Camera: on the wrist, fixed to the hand. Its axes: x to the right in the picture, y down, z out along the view.
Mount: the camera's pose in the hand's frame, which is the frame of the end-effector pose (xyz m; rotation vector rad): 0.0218 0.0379 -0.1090 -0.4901 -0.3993 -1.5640
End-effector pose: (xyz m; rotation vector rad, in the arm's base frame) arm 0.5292 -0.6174 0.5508 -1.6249 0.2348 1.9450
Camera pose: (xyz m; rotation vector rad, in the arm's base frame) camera 0.5986 -0.6943 0.4954 -0.9366 -1.3403 0.9549
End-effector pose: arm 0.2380 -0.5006 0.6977 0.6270 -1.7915 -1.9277
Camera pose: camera 0.2856 -0.6036 0.7280 -1.0817 0.4053 2.0025
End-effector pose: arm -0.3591 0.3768 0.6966 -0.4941 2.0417 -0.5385
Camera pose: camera -0.4690 0.4155 0.7114 -2.3012 1.0250 -0.6859
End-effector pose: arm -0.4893 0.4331 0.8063 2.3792 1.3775 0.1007
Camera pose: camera -0.4744 0.4669 0.9178 0.4706 2.1809 -0.3849
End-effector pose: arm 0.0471 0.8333 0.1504 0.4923 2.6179 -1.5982
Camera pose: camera 0.0518 0.9498 0.1648 1.6358 -2.2227 0.5692
